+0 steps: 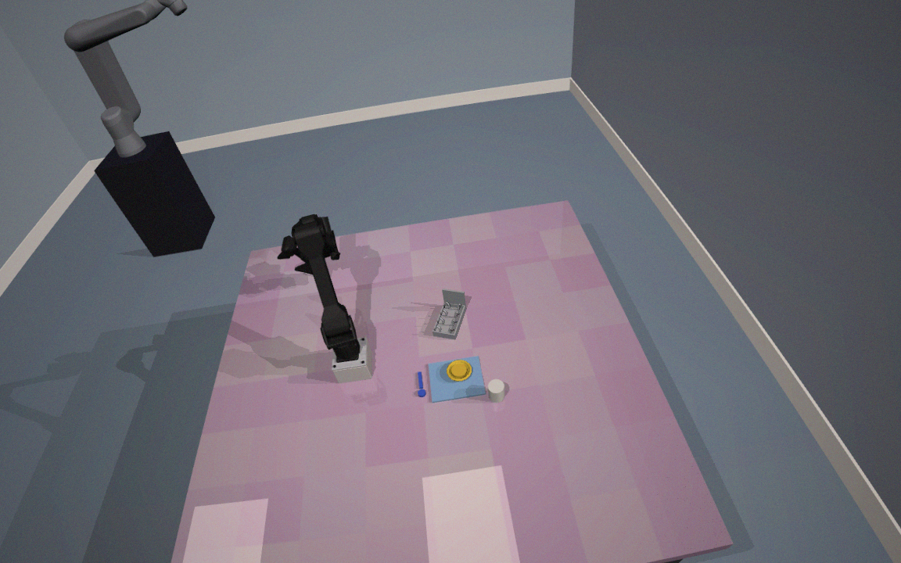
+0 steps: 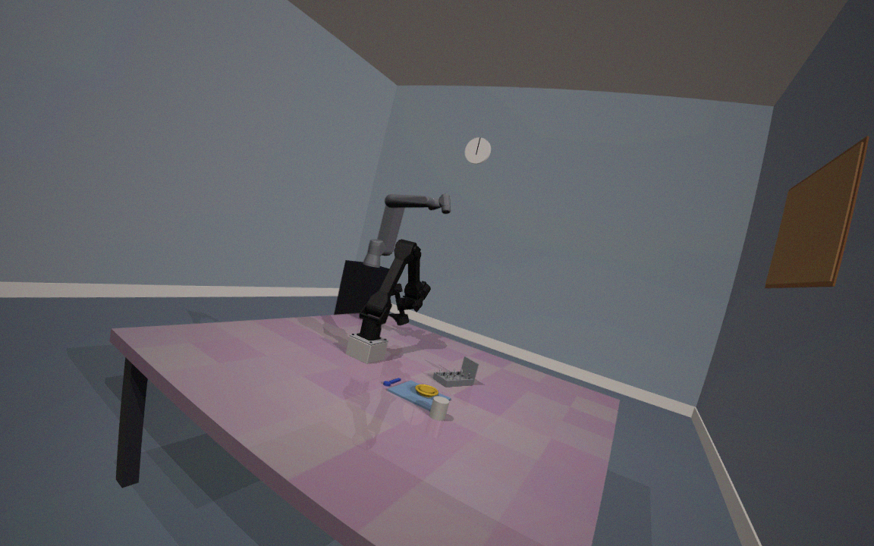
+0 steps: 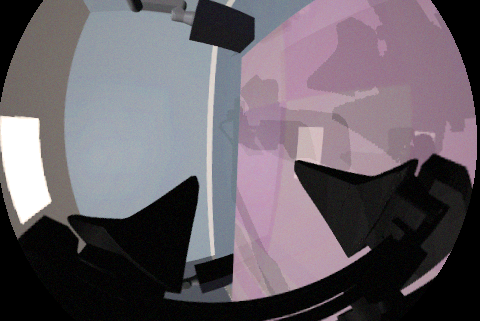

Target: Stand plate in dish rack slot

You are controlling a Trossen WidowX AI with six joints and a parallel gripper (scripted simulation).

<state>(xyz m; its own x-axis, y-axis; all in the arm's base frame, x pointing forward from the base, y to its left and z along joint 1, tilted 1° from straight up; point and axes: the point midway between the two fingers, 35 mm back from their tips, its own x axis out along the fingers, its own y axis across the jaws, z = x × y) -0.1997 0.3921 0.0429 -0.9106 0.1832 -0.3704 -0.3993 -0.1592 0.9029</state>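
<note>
Right now my gripper tip is 54 cm short of the yellow plate, 48 cm to the left of it and 9 cm above it. The rest, counted from my gripper tip: light blue mat 53 cm ahead, 49 cm to the right, 11 cm below; then small blue utensil 43 cm ahead, 50 cm to the right, 11 cm below; then grey dish rack 54 cm ahead, 28 cm to the right, 9 cm below.
</note>
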